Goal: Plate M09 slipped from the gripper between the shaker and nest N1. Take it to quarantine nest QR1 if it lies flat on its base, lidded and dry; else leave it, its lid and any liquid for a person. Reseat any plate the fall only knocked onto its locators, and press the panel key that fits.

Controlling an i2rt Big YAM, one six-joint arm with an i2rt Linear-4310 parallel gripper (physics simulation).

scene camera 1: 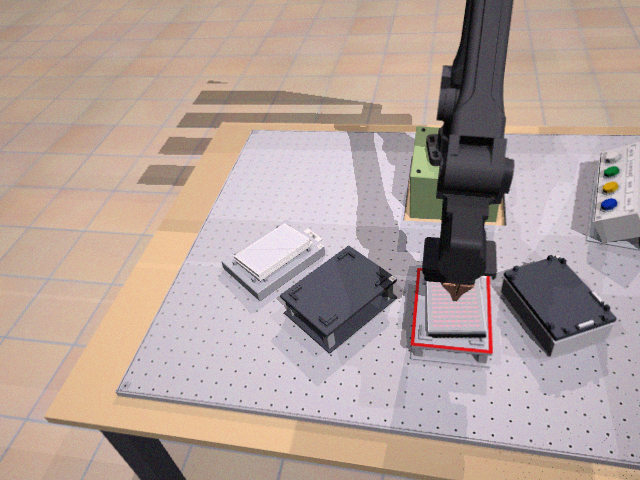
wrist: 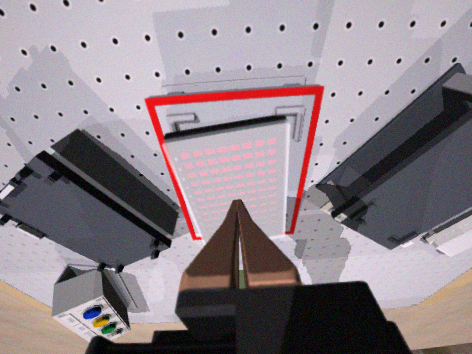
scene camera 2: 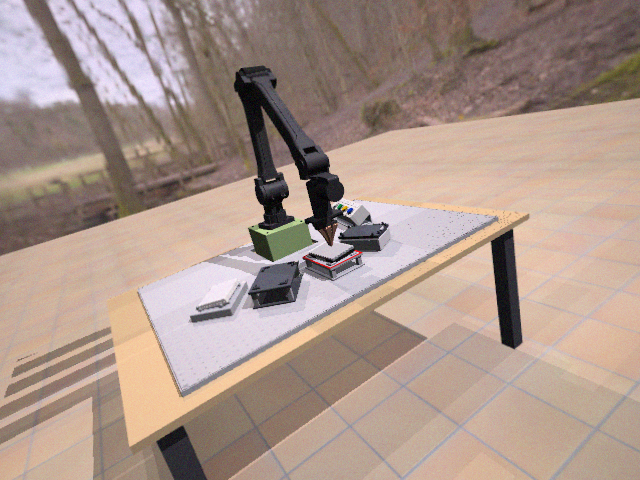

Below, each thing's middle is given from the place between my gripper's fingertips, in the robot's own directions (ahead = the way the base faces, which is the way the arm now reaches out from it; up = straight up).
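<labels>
Dark station point(scene camera 1: 560, 310): from my hand, 16 cm to the left, 4 cm below, 1 cm behind.
</labels>
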